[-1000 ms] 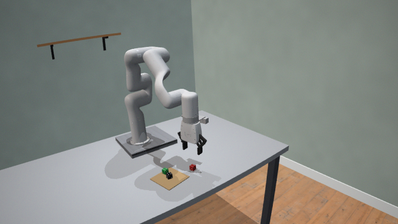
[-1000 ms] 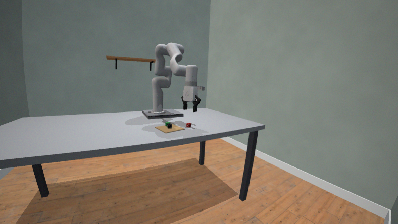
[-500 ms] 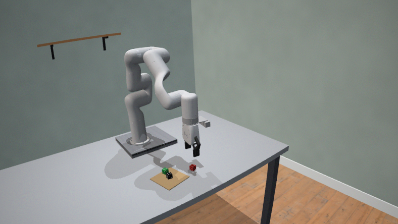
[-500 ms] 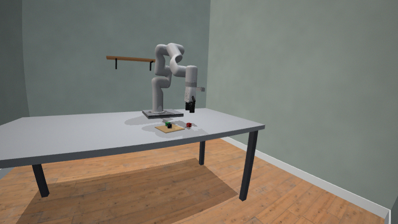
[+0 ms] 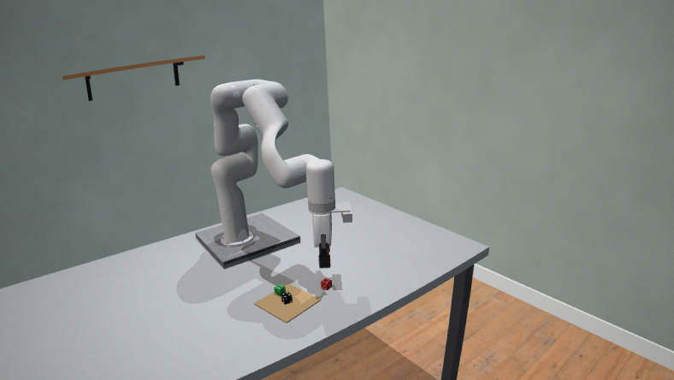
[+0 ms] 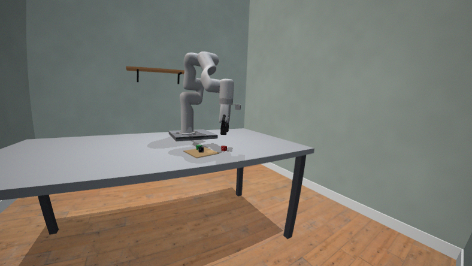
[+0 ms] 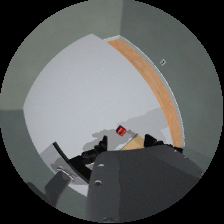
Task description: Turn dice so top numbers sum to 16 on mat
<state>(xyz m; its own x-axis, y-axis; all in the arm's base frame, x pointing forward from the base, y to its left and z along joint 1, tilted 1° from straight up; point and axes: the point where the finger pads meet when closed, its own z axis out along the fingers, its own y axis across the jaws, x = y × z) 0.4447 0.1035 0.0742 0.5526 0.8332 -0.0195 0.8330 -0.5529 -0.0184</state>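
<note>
Right now my hand is 10 cm above the red die. Round my hand: black die 14 cm to the right, 9 cm below, 1 cm behind; tan mat 14 cm to the right, 11 cm below, 1 cm behind; green die 13 cm to the right, 9 cm below, 6 cm behind.
</note>
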